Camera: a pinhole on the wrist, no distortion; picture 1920 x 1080 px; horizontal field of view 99.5 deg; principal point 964.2 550.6 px. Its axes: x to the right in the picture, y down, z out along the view. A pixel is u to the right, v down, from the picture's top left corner.
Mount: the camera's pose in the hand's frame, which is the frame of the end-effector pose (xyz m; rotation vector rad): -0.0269 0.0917 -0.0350 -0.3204 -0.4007 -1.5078
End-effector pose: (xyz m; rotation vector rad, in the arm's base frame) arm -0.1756 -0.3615 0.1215 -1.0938 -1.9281 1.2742
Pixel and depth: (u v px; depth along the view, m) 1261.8 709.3 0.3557
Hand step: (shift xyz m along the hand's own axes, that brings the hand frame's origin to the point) 0.0247 0.1362 0.3440
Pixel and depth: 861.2 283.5 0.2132
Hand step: -0.1095 0.2076 0.1406
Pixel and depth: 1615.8 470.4 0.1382
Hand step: -0.0462 0.0534 0.1374
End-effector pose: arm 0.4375 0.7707 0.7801 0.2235 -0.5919 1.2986
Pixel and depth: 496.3 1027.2 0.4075
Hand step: 0.1839 0.4930 0.2347
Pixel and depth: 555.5 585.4 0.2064
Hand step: -0.0318 0.2767 0.1036
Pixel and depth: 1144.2 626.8 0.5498
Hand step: -0.0044 0.2293 0.5130
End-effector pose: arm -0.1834 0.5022 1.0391 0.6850 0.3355 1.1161
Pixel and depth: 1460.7 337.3 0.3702
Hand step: -0.1406 0.0497 0.3927
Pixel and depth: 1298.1 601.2 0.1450
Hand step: -0.0250 0.1032 0.1216
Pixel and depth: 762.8 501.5 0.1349
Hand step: -0.0434 0.1812 0.0703
